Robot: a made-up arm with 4 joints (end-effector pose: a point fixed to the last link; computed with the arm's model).
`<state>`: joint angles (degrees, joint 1 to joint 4).
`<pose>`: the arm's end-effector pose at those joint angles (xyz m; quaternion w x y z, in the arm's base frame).
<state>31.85 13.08 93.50 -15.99</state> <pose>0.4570 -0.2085 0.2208 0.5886 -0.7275 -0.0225 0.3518</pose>
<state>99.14 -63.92 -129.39 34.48</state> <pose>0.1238 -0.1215 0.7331 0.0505 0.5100 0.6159 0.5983</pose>
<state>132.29 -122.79 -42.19 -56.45</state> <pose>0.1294 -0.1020 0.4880 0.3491 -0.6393 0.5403 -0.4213</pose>
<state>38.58 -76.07 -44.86 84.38</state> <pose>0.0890 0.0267 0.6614 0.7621 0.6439 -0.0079 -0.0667</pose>
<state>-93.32 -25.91 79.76 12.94</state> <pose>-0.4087 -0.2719 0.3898 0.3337 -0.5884 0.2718 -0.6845</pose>
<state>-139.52 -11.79 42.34 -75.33</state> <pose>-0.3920 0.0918 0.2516 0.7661 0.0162 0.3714 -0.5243</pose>
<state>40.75 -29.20 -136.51 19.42</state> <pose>0.1814 -0.0202 0.7182 0.3090 0.8246 0.3698 0.2964</pose>
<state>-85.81 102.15 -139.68 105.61</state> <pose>-0.0655 -0.1562 -0.2034 0.7482 -0.5349 -0.3655 0.1428</pose>
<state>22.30 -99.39 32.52 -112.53</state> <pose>0.1121 -0.3169 0.5331 0.4356 -0.6465 -0.3883 0.4914</pose>
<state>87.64 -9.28 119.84 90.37</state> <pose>0.4135 0.3385 0.5140 0.4978 0.0256 -0.8631 -0.0819</pose>
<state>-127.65 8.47 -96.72 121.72</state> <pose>-0.2415 -0.3153 0.3171 0.4225 -0.7468 -0.0105 0.5135</pose>
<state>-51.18 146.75 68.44 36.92</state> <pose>-0.5161 0.0573 0.0951 0.5447 -0.0613 0.8062 0.2228</pose>
